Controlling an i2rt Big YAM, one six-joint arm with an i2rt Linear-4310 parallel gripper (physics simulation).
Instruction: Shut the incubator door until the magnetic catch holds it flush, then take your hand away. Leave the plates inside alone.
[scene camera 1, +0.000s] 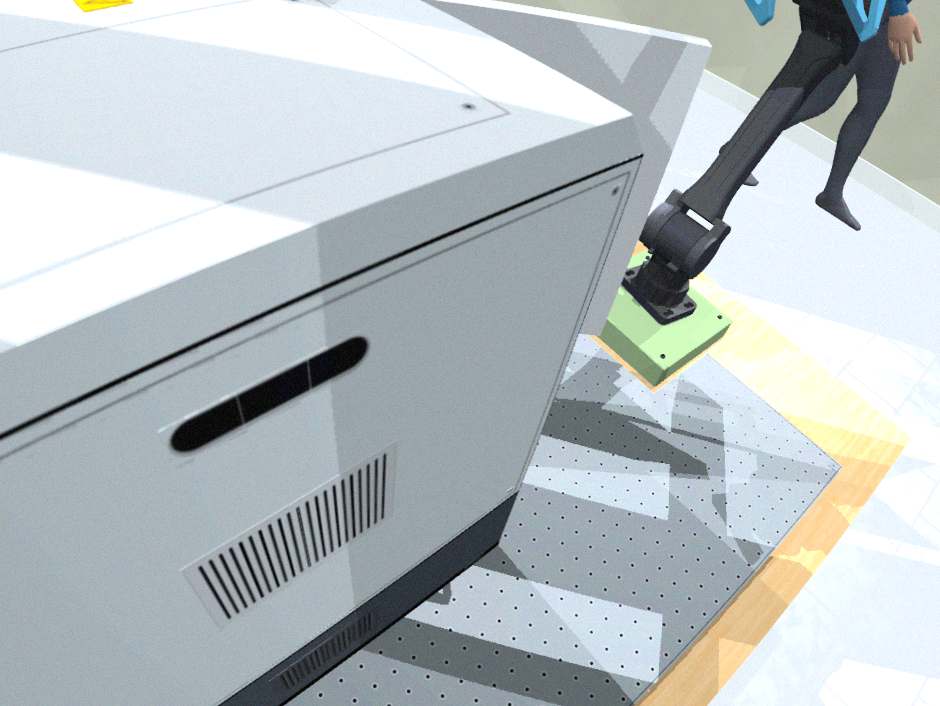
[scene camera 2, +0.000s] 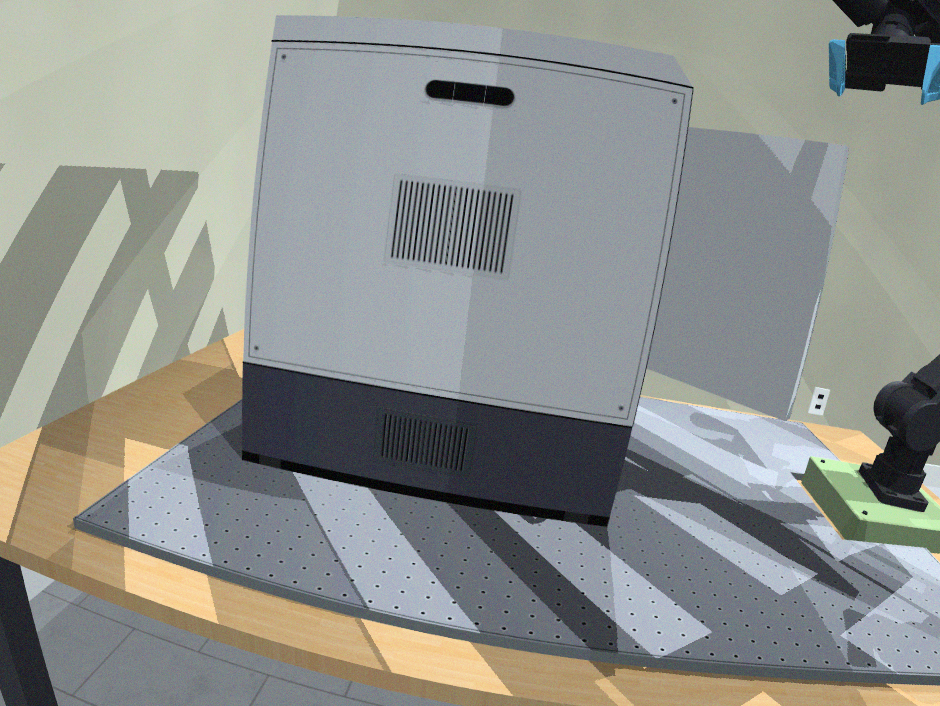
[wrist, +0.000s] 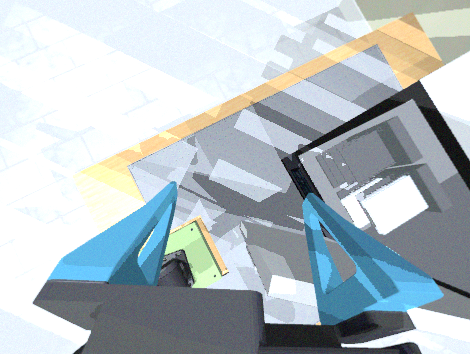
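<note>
The incubator is a large pale box with a dark base. Its door stands wide open, sticking out past the box's far right side in scene camera 2. Through the opening, the wrist view shows stacked grey shapes and white plates inside. My gripper is open and empty, with blue fingers spread wide. It hangs high, above the door's top edge level and out to the right of the incubator in scene camera 2. The catch cannot be made out.
The arm's base stands on a green block near the door's free edge. The incubator rests on a perforated metal board on a wooden table. A person's legs show behind the arm in scene camera 1.
</note>
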